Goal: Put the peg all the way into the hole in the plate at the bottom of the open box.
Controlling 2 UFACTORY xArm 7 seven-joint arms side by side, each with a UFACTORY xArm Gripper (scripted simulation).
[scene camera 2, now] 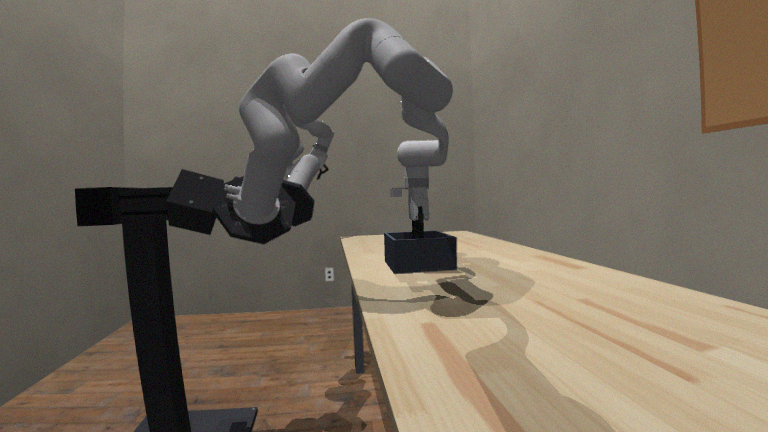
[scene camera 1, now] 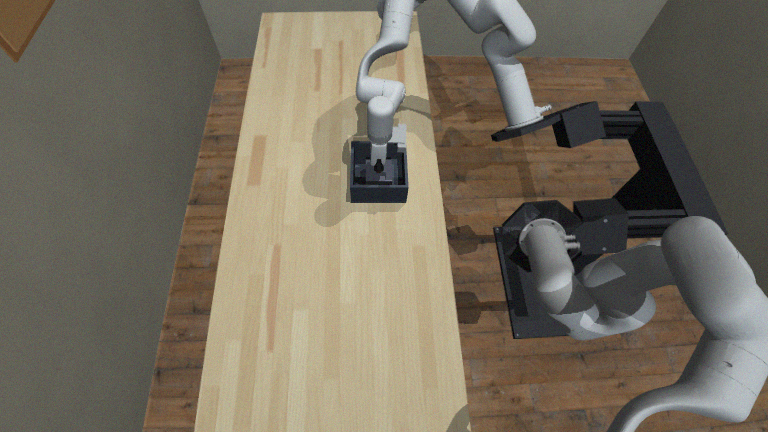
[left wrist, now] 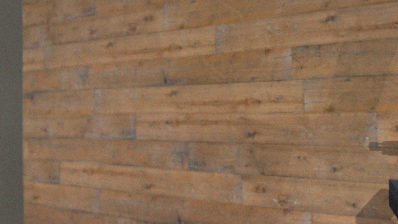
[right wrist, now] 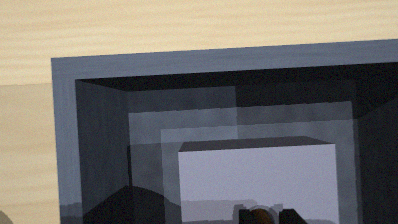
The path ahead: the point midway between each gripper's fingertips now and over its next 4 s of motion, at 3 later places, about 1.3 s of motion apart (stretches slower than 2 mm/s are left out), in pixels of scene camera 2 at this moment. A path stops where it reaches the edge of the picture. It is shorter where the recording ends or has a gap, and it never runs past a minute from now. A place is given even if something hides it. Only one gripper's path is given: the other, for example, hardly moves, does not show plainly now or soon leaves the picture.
The right gripper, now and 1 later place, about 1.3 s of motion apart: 417,242; 417,230
